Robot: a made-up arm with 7 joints.
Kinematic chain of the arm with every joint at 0, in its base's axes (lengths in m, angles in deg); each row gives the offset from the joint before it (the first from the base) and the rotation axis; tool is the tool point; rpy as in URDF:
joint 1: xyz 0 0 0.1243 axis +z
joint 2: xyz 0 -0.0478 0.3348 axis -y
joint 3: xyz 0 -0.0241 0.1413 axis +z
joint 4: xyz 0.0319 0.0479 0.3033 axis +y
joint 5: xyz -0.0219 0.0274 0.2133 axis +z
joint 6: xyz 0 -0.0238 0.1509 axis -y
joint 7: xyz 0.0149 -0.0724 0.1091 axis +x
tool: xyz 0 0 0 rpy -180 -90 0
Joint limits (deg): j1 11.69..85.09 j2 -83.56..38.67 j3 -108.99..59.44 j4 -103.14..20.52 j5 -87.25..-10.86 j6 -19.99..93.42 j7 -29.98..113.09
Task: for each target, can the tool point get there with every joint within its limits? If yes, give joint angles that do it. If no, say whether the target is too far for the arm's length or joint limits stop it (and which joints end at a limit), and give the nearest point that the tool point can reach.
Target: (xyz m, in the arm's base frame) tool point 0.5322 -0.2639 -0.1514
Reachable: no: joint limits stop it (at a limit: joint 1, joint 2, joint 4) | nearest point 0.3028 -0.3977 0.4379 | short by 0.646 m
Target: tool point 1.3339 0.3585 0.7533
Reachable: no: too far | nearest point 0.8959 0.2408 0.6567 | short by 0.464 m
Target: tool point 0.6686 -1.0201 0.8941
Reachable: no: too far | nearest point 0.3181 -0.6624 0.8337 | short by 0.504 m
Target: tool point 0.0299 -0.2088 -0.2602
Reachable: no: joint limits stop it (at a limit: joint 1, joint 2, joint 3, joint 4, joint 5, joint 6) | nearest point 0.2314 0.2070 0.2186 | short by 0.665 m
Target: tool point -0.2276 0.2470 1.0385
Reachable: yes | joints 54.27 -10.41 -75.97 -52.30 -39.69 64.65 41.98
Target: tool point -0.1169 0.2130 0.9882
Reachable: yes | joints 64.77 -55.34 -39.34 -86.88 -24.88 1.86 -5.63
